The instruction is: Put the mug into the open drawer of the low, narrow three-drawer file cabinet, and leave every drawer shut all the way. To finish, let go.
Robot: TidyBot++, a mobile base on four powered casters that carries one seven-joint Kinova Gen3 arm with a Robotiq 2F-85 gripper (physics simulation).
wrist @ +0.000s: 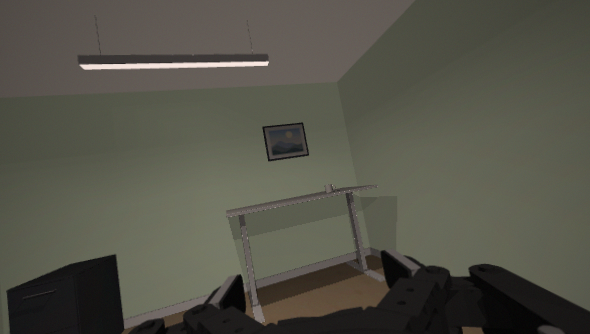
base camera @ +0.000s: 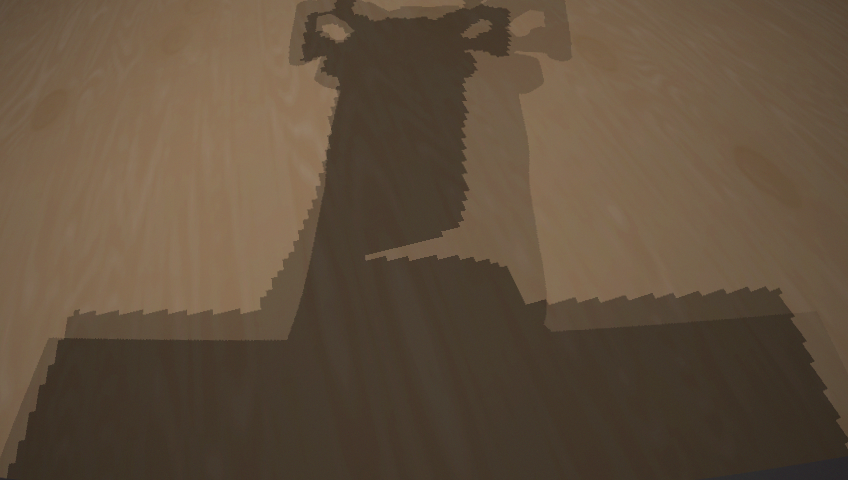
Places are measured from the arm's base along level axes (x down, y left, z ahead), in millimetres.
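Pixels of known places: gripper, between the fingertips: (wrist: 313, 278).
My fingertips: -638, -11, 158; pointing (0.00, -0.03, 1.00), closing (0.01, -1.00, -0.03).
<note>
Behind a point stands the place of what it marks, as x, y, z.
A small light mug (wrist: 328, 188) {-599, -418, 2633} stands on top of a tall grey desk (wrist: 280, 204) {-549, 104, 2232}, near its right end, across the room in the wrist view. My gripper (wrist: 313, 278) {-638, -11, 158} is open and empty, with its two fingers wide apart at the bottom of the wrist view, far from the mug. The low three-drawer cabinet with an open drawer cannot be made out in either view. The base camera view shows wooden floor with the robot's shadow on it.
A black cabinet (wrist: 97, 292) {-107, 1745, 2186} stands at the lower left of the wrist view; its visible top drawer is shut and its lower part is cut off. A framed picture (wrist: 286, 142) {-1258, -67, 3084} hangs on the wall behind the desk. A long lamp (wrist: 174, 62) {-1685, 630, 1652} hangs from the ceiling.
</note>
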